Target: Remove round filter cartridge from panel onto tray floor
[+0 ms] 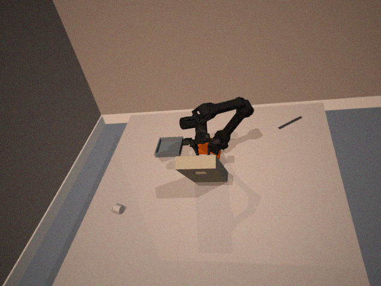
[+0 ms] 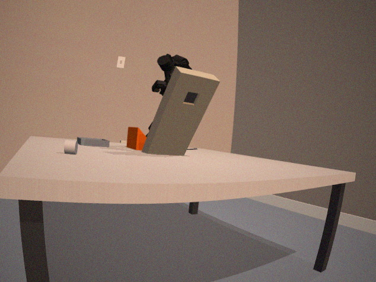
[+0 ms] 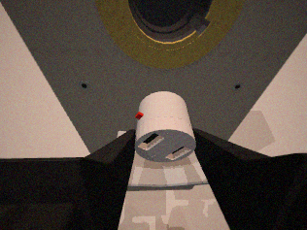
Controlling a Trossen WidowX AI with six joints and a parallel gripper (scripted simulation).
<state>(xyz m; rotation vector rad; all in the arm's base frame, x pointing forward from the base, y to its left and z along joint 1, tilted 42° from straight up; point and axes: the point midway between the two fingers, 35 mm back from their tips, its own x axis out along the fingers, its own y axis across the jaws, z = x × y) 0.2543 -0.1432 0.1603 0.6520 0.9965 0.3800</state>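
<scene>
Right now my gripper tip is 40 mm short of the service panel and 30 mm above it. Round my gripper tip: blue-grey tray: 340 mm behind, 280 mm to the right, 210 mm below; then round filter cartridge: right at my gripper tip.
</scene>
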